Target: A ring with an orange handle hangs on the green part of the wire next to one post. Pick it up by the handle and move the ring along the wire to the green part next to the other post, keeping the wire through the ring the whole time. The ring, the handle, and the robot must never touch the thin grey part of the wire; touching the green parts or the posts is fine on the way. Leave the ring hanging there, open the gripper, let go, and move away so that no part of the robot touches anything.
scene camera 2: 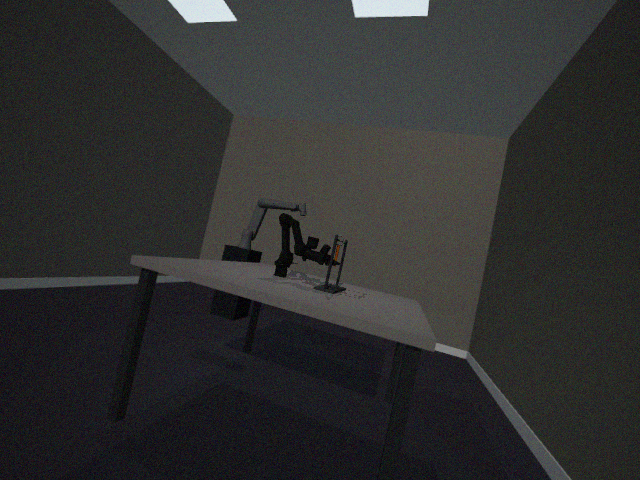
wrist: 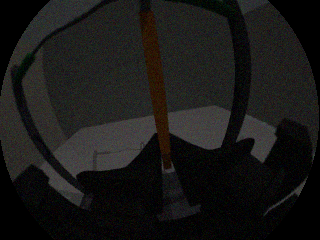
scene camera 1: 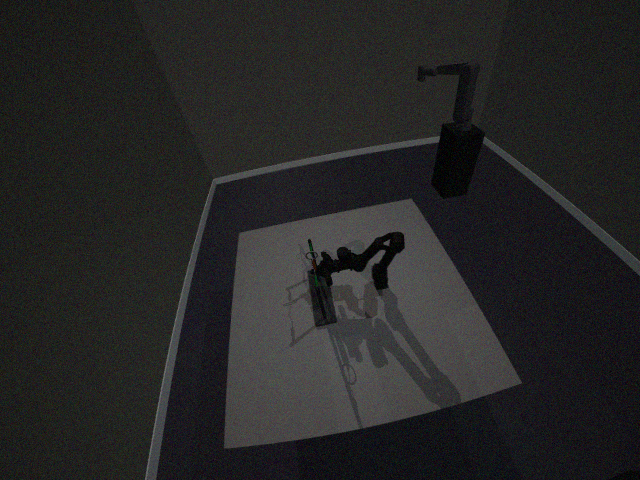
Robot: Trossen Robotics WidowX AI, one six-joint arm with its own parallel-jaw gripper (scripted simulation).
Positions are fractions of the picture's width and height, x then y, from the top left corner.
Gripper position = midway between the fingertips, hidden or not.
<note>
In view: my gripper (wrist: 0.50, 0.56) and a stand (scene camera 1: 0.51, 0.64).
</note>
